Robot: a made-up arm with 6 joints.
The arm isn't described. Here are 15 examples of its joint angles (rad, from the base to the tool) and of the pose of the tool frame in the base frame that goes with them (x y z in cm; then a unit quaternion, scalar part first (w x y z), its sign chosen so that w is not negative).
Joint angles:
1: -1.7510 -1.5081 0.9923 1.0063 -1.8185 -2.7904
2: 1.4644 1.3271 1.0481 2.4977 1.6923 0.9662
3: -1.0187 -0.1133 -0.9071 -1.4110 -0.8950 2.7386
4: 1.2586 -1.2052 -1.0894 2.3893 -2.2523 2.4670
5: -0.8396 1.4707 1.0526 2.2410 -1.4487 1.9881
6: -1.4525 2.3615 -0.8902 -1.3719 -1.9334 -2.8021
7: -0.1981 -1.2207 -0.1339 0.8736 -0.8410 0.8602
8: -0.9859 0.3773 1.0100 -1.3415 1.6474 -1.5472
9: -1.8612 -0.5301 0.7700 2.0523 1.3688 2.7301
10: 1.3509 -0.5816 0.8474 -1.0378 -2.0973 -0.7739
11: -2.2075 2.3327 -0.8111 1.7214 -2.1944 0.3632
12: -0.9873 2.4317 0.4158 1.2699 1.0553 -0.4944
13: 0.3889 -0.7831 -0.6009 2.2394 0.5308 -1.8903
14: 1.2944 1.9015 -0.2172 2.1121 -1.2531 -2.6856
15: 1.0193 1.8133 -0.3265 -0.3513 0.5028 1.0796
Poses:
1: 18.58 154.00 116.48 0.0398 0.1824 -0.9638 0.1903
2: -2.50 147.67 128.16 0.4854 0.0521 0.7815 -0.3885
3: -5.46 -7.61 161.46 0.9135 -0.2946 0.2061 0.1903
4: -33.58 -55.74 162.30 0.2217 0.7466 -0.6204 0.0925
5: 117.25 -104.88 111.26 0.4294 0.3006 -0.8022 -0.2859
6: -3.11 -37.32 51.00 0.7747 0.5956 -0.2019 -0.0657
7: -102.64 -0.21 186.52 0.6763 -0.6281 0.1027 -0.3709
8: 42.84 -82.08 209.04 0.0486 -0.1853 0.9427 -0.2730
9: 33.21 56.30 240.93 0.8879 0.2248 -0.2002 -0.3478
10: 13.87 -41.44 228.98 0.3993 -0.0623 0.4423 0.8006
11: -12.80 -34.26 -0.79 0.0415 0.0159 0.5721 0.8190
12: 35.02 -67.00 -32.65 0.8704 0.3639 0.3096 0.1190
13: -37.83 -4.49 204.62 0.8747 -0.2014 -0.0539 0.4375
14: 16.51 91.98 18.89 0.8299 -0.4796 0.1979 0.2051
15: 66.12 44.90 42.20 0.3981 -0.5830 0.4458 0.5504
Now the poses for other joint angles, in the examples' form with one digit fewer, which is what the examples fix.
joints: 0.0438 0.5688 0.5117 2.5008 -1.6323 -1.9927
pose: 101.0 20.5 201.4 0.677 -0.247 -0.450 -0.528
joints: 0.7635 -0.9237 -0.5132 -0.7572 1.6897 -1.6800
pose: -11.7 -47.1 172.1 0.101 -0.773 0.488 -0.393
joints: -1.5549 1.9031 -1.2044 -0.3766 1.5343 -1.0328
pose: -22.6 -57.9 69.6 0.210 0.501 0.220 -0.810
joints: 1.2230 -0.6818 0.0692 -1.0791 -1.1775 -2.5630
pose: 9.8 -31.8 200.2 0.062 0.492 0.866 -0.061
